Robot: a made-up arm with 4 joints. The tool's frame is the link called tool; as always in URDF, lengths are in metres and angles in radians.
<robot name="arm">
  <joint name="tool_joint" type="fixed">
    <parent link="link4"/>
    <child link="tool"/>
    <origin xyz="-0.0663 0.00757 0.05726" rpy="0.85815 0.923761 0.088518"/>
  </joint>
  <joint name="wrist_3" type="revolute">
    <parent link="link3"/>
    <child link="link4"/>
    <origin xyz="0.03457 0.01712 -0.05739" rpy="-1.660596 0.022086 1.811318"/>
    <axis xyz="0 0 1"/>
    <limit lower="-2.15" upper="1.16"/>
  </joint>
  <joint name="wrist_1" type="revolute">
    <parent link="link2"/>
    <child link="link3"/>
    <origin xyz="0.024 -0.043 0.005" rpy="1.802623 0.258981 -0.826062"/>
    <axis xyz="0 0 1"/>
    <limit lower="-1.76" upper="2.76"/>
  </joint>
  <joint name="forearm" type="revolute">
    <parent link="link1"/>
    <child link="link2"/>
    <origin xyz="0.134 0.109 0.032" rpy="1.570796 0 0"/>
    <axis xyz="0 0 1"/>
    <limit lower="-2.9" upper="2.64"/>
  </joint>
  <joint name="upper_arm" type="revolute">
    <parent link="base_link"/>
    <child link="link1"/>
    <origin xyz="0.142 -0.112 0.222" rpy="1.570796 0 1.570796"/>
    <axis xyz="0 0 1"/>
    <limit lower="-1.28" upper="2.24"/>
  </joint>
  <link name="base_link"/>
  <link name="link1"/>
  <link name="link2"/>
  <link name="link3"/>
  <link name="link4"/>
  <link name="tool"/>
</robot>
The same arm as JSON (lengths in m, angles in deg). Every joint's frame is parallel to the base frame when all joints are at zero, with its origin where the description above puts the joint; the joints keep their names.
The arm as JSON. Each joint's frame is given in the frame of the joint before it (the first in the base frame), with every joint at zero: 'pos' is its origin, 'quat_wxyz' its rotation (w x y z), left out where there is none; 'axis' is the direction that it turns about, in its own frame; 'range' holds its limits. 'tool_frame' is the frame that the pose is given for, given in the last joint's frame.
{"length_unit": "m", "angle_unit": "deg", "joints": [{"joint": "upper_arm", "pos": [0.142, -0.112, 0.222], "axis": [1.0, 0.0, 0.0], "range": [-73.34, 128.34]}, {"joint": "forearm", "pos": [0.032, 0.134, 0.109], "axis": [0.0, 0.0, -1.0], "range": [-166.16, 151.26]}, {"joint": "wrist_1", "pos": [-0.043, 0.024, -0.005], "axis": [-0.616382, -0.755478, 0.222094], "range": [-100.84, 158.14]}, {"joint": "wrist_3", "pos": [0.005, 0.066, -0.02], "axis": [0.82351, -0.565707, -0.042501], "range": [-123.19, 66.46]}], "tool_frame": {"pos": [0.061, -0.017, 0.061], "quat_wxyz": [0.133988, 0.352433, 0.775573, -0.506285]}}
